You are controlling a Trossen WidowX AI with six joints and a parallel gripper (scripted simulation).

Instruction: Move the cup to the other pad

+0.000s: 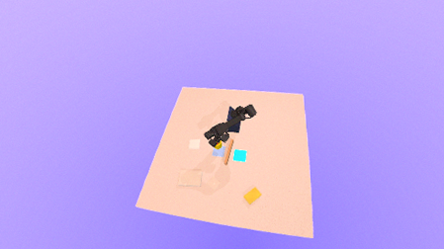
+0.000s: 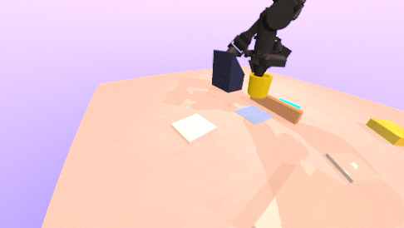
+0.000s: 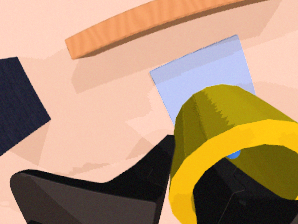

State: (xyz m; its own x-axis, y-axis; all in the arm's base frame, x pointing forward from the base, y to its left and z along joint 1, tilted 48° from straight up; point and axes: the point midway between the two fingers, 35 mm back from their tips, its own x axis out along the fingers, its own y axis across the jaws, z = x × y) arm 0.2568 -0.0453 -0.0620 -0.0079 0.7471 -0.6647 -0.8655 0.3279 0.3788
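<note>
My gripper tip is 50 mm short of the cyan pad, 170 mm to the right of it and 120 mm above it. The rest, counted from my gripper tip: orange bar 40 mm ahead, 80 mm to the left, 90 mm below; then yellow cup 20 mm ahead, 20 mm to the right; then pale slab 310 mm ahead, 190 mm to the right, 90 mm below.
</note>
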